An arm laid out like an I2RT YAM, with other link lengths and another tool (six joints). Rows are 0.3 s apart.
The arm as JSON. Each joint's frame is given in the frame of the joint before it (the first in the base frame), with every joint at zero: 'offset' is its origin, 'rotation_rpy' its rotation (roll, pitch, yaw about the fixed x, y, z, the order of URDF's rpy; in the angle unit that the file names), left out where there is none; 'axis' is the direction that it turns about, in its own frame. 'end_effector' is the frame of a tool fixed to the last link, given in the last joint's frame.
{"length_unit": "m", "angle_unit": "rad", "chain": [
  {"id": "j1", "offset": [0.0, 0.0, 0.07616], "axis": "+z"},
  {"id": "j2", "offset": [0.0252, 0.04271, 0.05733], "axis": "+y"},
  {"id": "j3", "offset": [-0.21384, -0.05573, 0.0], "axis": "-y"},
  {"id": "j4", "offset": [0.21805, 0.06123, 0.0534], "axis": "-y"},
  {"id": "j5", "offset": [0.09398, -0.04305, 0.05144], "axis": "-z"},
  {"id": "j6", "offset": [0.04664, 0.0, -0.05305], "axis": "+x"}
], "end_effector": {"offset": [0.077, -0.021, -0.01], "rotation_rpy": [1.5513, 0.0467, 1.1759]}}
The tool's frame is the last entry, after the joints.
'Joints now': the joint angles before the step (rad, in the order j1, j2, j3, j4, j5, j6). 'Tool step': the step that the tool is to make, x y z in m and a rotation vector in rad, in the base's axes. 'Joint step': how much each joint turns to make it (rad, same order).
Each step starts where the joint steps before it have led.
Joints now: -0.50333 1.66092 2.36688 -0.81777 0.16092 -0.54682
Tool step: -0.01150 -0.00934 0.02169 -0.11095 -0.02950 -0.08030
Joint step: -0.01512 -0.01829 -0.02400 0.10126 0.07035 -0.07950
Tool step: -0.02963 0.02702 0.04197 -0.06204 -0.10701 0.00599
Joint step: 0.03537 -0.06207 0.06643 -0.00373 0.02914 -0.00453
